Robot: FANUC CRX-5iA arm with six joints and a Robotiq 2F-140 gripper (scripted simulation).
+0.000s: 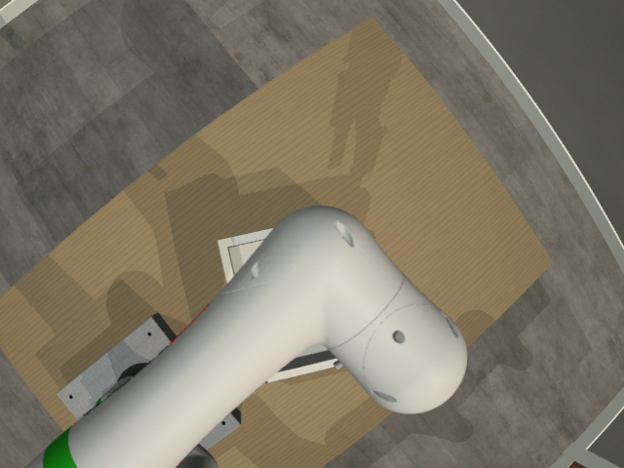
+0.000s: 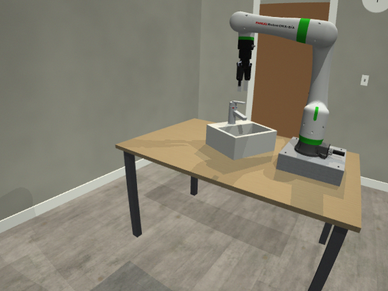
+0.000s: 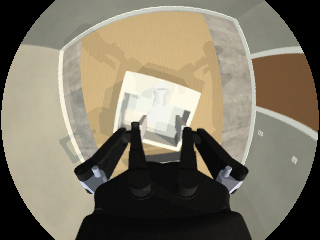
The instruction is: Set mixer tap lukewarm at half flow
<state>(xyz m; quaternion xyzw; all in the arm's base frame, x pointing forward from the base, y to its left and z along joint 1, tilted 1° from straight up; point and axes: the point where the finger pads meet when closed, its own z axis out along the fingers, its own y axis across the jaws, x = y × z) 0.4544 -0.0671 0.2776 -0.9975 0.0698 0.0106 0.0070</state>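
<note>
My gripper is now 10 cm above the lever and 2 cm short of it. Also, from my hand: white basin (34 cm below, 5 cm behind, 4 cm to the left); mixer tap (15 cm below, 4 cm ahead).
</note>
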